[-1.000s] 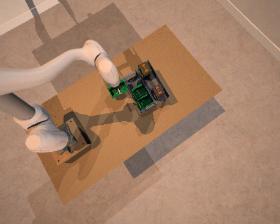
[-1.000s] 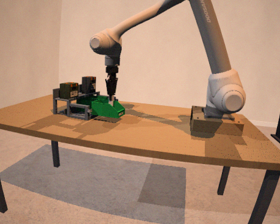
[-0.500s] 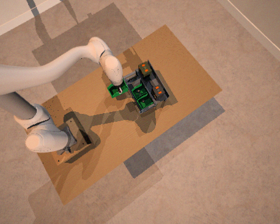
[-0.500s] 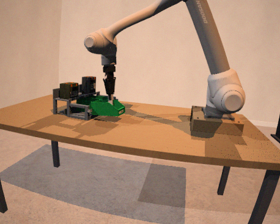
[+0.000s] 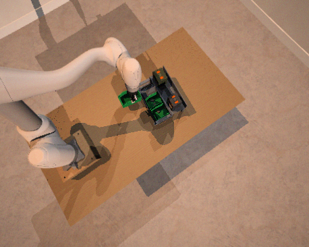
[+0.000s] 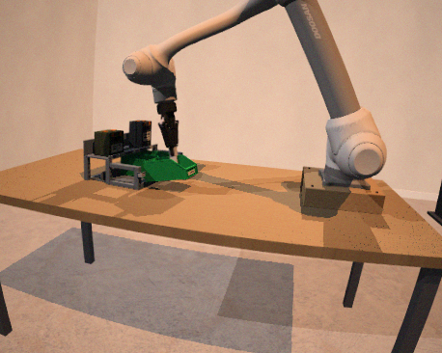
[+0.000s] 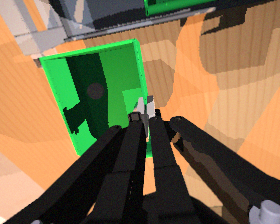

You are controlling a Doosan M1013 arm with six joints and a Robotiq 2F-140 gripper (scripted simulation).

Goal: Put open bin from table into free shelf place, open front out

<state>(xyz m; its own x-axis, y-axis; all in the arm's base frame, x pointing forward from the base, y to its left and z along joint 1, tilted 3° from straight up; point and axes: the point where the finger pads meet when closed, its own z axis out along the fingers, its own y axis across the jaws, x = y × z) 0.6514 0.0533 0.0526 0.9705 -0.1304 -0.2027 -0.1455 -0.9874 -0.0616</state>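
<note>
The shelf lip is 7 cm ahead of my hand, 8 cm to the right of it and 11 cm below it.
</note>
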